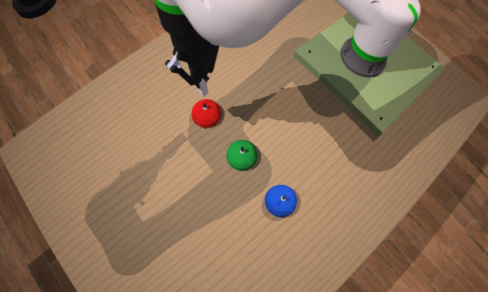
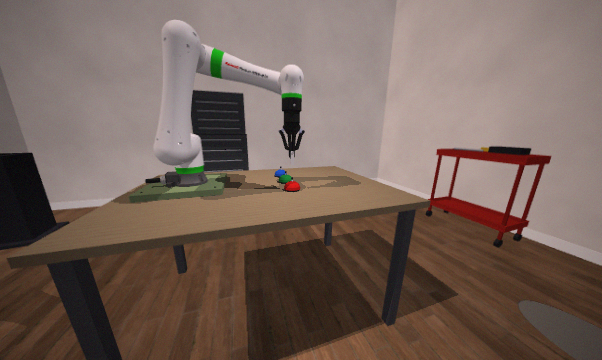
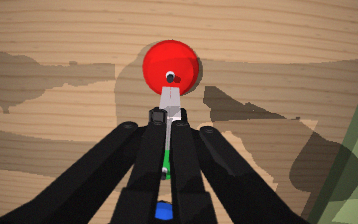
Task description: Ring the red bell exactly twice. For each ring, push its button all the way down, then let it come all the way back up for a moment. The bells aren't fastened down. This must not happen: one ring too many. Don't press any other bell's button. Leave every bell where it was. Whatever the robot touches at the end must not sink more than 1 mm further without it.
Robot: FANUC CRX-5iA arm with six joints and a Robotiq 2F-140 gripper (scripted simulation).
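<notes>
Right now my hand is 13 cm above the red bell. Round my hand: blue bell 5 cm ahead, 31 cm to the left, 13 cm below; green bell 2 cm ahead, 16 cm to the left, 13 cm below.
</notes>
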